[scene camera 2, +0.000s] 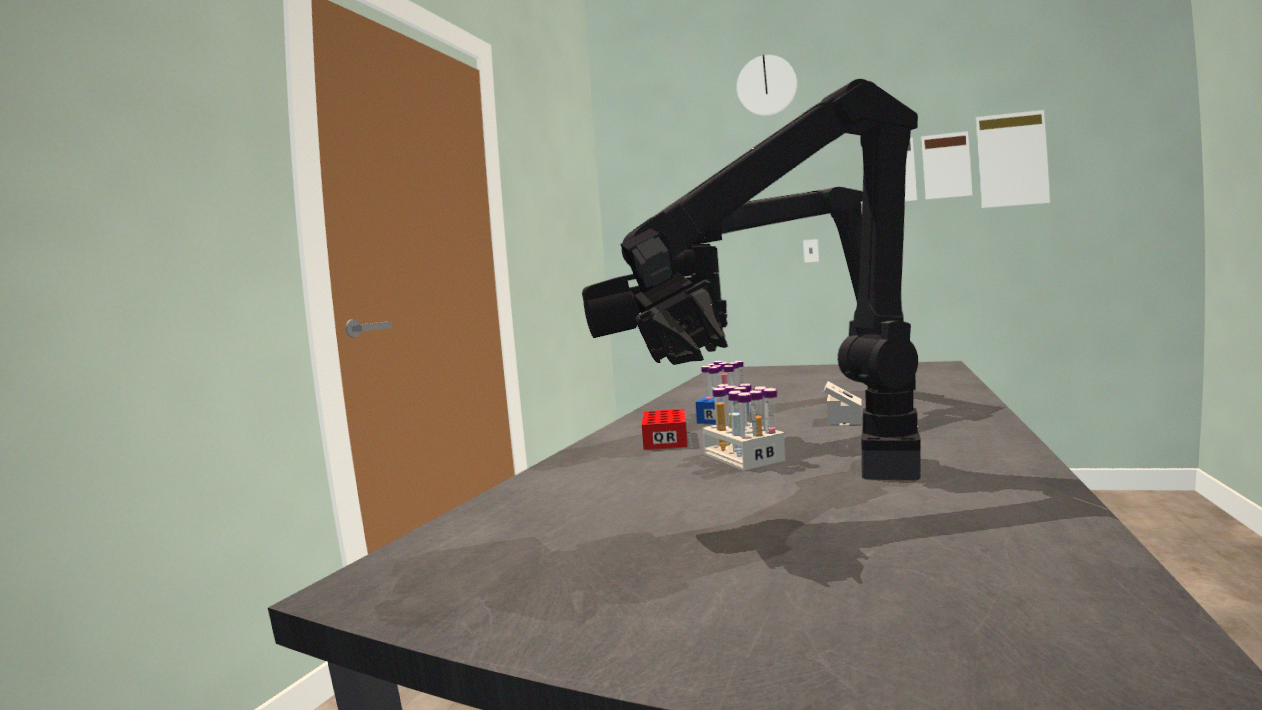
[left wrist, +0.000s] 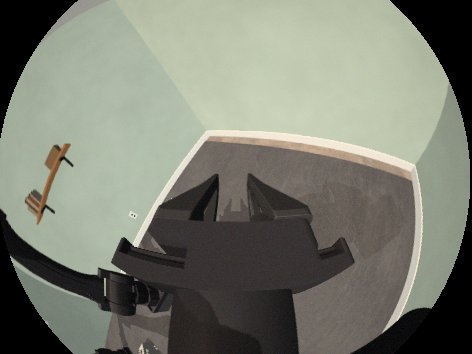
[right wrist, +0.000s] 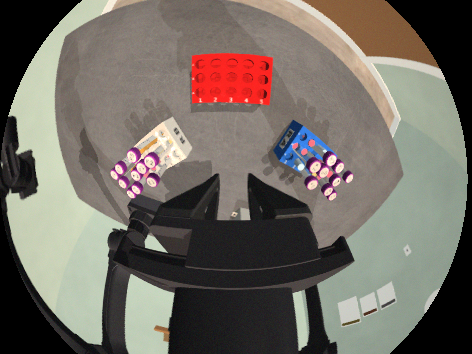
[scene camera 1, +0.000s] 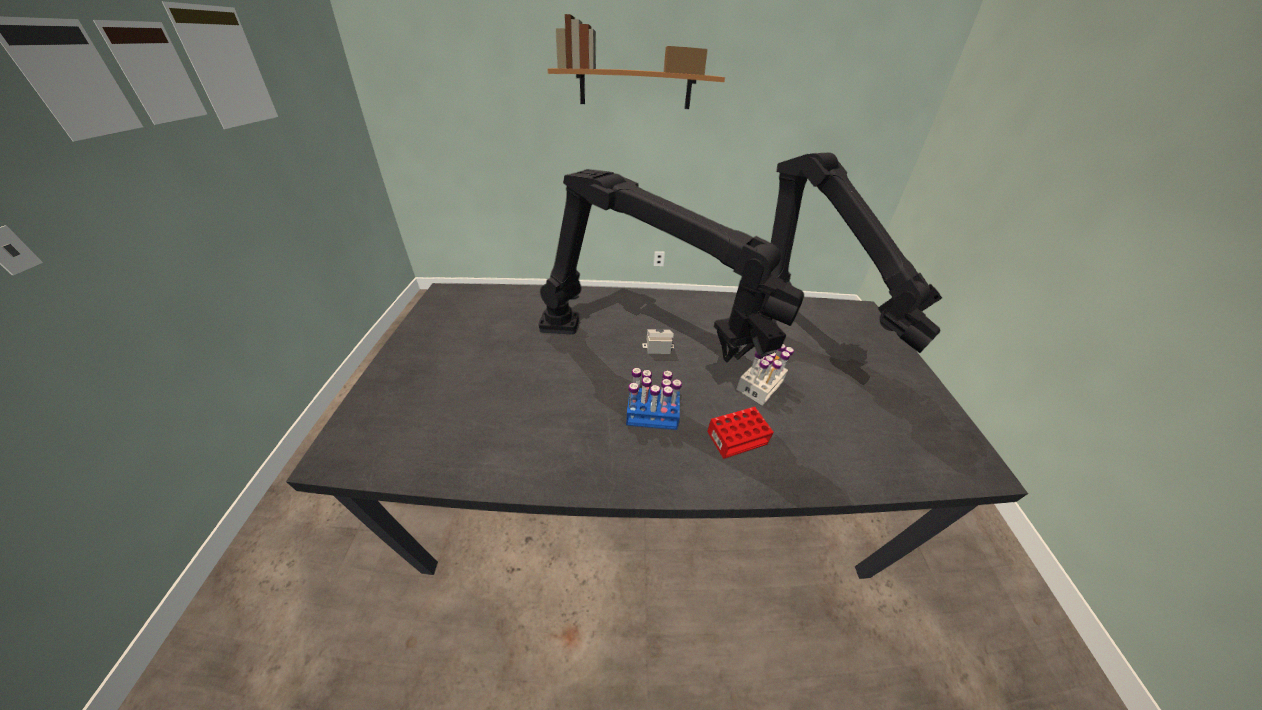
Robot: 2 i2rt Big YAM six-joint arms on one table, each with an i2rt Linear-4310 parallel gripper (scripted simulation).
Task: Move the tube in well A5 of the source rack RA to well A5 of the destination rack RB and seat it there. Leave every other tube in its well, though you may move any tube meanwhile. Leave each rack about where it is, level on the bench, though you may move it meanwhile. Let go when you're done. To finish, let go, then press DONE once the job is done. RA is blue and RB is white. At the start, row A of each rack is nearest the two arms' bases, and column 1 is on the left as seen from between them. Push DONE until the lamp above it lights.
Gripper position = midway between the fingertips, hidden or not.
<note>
I see my left gripper (scene camera 2: pixel 712 348), my right gripper (scene camera 1: pixel 730 359), a red rack (scene camera 1: pixel 756 429), a white rack (scene camera 1: pixel 747 387), a rack RA (scene camera 1: pixel 643 421) and a done box (scene camera 2: pixel 845 411).
The red rack shows as well in scene camera 2 (scene camera 2: pixel 661 429) and in the right wrist view (right wrist: pixel 225 64). The white rack is seen too in the right wrist view (right wrist: pixel 172 131). The rack RA is seen too in the right wrist view (right wrist: pixel 291 136). The left wrist view misses the red rack: it is out of frame. The left wrist view misses the rack RA: it is out of frame.
</note>
